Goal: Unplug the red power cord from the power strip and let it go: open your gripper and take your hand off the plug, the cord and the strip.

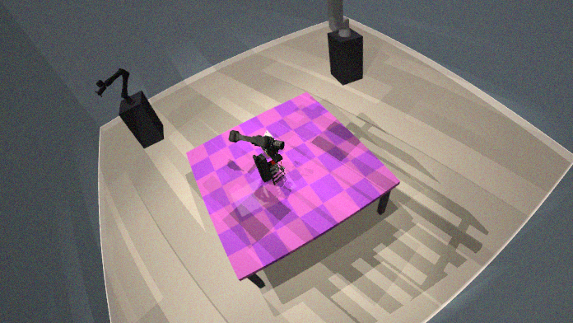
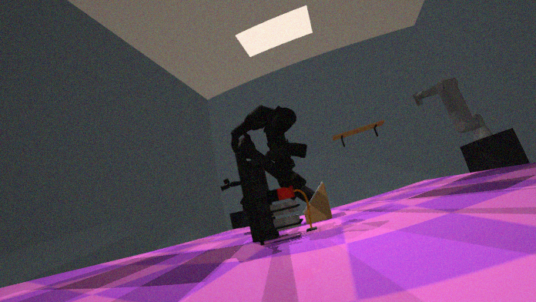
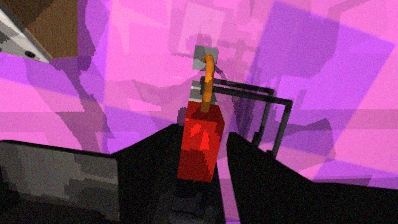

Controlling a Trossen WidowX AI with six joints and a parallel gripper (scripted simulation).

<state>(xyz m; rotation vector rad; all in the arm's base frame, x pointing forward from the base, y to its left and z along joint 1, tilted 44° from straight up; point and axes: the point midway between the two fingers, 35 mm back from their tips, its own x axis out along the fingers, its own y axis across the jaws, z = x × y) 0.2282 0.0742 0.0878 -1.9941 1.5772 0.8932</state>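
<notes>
Now: the red plug 30 mm to the right of my gripper tip and 10 mm ahead of it.
</notes>
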